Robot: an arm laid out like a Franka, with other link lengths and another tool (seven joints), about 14 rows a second.
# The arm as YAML. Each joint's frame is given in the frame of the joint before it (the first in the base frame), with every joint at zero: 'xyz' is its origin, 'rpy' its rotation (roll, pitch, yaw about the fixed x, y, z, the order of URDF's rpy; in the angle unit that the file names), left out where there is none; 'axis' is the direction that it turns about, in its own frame. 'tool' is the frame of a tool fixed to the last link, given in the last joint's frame.
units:
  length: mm
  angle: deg
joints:
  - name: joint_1
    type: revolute
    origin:
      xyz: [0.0, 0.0, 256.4]
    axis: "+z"
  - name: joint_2
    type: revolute
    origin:
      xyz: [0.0, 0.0, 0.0]
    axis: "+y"
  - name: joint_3
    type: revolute
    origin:
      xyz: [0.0, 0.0, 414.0]
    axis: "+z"
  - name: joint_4
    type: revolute
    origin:
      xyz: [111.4, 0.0, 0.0]
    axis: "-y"
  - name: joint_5
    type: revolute
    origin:
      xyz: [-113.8, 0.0, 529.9]
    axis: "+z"
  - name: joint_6
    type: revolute
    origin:
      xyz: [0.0, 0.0, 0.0]
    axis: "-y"
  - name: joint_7
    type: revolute
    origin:
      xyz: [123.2, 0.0, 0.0]
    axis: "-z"
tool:
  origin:
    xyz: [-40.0, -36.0, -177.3]
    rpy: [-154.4, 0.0, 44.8]
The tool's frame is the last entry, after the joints.
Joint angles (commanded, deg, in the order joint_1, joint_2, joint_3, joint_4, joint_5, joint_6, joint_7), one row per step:
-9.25, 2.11, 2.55, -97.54, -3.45, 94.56, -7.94
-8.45, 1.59, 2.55, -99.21, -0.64, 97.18, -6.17
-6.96, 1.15, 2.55, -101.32, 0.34, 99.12, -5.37
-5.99, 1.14, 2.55, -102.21, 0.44, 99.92, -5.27
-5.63, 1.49, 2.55, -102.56, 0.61, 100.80, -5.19
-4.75, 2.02, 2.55, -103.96, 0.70, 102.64, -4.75
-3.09, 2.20, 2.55, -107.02, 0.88, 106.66, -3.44
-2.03, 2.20, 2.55, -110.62, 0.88, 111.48, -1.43
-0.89, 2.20, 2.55, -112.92, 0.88, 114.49, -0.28
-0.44, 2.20, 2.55, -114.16, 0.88, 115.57, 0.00
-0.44, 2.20, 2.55, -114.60, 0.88, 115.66, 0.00
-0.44, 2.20, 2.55, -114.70, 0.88, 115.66, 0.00
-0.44, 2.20, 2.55, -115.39, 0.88, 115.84, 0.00
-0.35, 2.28, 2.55, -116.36, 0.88, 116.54, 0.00
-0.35, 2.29, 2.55, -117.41, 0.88, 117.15, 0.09
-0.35, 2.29, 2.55, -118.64, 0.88, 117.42, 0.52
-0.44, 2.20, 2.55, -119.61, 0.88, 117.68, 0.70
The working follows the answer.
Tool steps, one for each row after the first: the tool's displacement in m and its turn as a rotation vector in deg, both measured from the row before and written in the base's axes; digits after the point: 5 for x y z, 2 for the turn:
0.00255, 0.01969, -0.01001, 2.44, -1.81, -1.37
0.00024, 0.02270, -0.01514, 0.86, -0.35, 0.50
0.00100, 0.01279, -0.00847, 0.10, 0.07, 0.84
0.00334, 0.00491, -0.00723, 0.16, -0.19, 0.23
0.00338, 0.01166, -0.01954, 0.08, 0.09, 0.40
0.00150, 0.02270, -0.02990, 0.08, -0.76, 0.24
-0.00211, 0.01494, -0.03189, -0.10, -1.19, -1.02
-0.00260, 0.01535, -0.02026, -0.03, -0.69, -0.05
-0.00337, 0.00584, -0.01162, -0.02, 0.16, 0.16
-0.00213, -0.00007, -0.00452, -0.01, 0.35, 0.00
-0.00055, -0.00002, -0.00105, 0.00, 0.10, 0.00
-0.00330, -0.00012, -0.00700, -0.02, 0.51, 0.00
-0.00326, 0.00100, -0.01019, -0.01, 0.35, 0.08
-0.00435, -0.00011, -0.01020, -0.03, 0.45, -0.10
-0.00696, 0.00005, -0.01226, -0.06, 0.97, -0.43
-0.00549, -0.00119, -0.00841, -0.04, 0.62, -0.27

Tool pose at each row, in the base's axes (x y z in m, rotation vector in deg; rounded; the steps above come from the unrounded poses):
0.72988, -0.13785, 0.50761, -143.42, -59.64, 22.24
0.73243, -0.11816, 0.49760, -142.61, -58.42, 18.18
0.73267, -0.09546, 0.48246, -141.76, -59.12, 17.40
0.73367, -0.08266, 0.47399, -141.27, -60.14, 17.70
0.73701, -0.07775, 0.46677, -141.09, -60.50, 17.45
0.74039, -0.06609, 0.44723, -140.80, -60.95, 17.63
0.74189, -0.04339, 0.41732, -140.93, -61.57, 16.74
0.73978, -0.02845, 0.38544, -141.95, -60.78, 15.06
0.73718, -0.01310, 0.36518, -142.26, -60.99, 14.22
0.73381, -0.00727, 0.35356, -142.14, -61.12, 14.47
0.73168, -0.00734, 0.34904, -142.02, -60.98, 14.90
0.73112, -0.00736, 0.34799, -141.98, -60.94, 15.03
0.72782, -0.00748, 0.34099, -141.81, -60.74, 15.66
0.72456, -0.00648, 0.33080, -141.65, -60.70, 16.11
0.72021, -0.00659, 0.32060, -141.54, -60.39, 16.64
0.71326, -0.00654, 0.30834, -141.40, -59.46, 17.71
0.70776, -0.00773, 0.29993, -141.31, -58.87, 18.39

